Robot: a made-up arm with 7 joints.
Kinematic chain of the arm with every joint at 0, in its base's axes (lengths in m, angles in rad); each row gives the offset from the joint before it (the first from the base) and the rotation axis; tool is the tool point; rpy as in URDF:
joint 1: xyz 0 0 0.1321 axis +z
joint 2: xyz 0 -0.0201 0.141 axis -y
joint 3: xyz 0 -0.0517 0.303 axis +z
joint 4: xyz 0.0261 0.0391 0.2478 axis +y
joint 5: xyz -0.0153 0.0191 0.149 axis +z
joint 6: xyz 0 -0.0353 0.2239 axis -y
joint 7: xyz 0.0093 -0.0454 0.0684 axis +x
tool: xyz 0 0 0 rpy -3.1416 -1.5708 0
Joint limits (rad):
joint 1: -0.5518..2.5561
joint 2: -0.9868..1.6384
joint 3: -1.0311..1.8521
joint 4: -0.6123..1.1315
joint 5: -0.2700..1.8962
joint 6: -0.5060..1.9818
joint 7: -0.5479..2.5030
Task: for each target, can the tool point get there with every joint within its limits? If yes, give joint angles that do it. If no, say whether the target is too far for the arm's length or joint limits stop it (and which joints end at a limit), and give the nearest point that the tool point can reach.
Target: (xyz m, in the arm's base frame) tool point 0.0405 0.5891 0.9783
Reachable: yes | joints 1.4437 -0.6318 1.1581 0.0818 1.5616 1.7052 0.2685
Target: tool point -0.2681 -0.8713 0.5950
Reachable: yes | joints 1.1119 1.1023 0.3258 -0.3367 0.3879 0.7604 0.1341
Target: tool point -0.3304 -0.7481 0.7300
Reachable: yes | joints 1.1621 1.3591 0.3244 0.5564 1.0897 0.7406 0.3873
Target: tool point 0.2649 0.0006 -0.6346
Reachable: no: joint limits stop it (at a limit: joint 1, joint 2, joint 4, joint 5) | nearest point 0.6959 -0.3481 -0.0485 | short by 0.807 m
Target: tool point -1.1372 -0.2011 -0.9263
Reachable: no: too far | nearest point -0.8346 -0.1476 -0.0647 | short by 0.915 m
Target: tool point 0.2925 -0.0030 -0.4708
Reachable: no: joint limits stop it (at a limit: joint 1, joint 2, joint 4, joint 5) | nearest point 0.6958 -0.3374 -0.0411 | short by 0.678 m
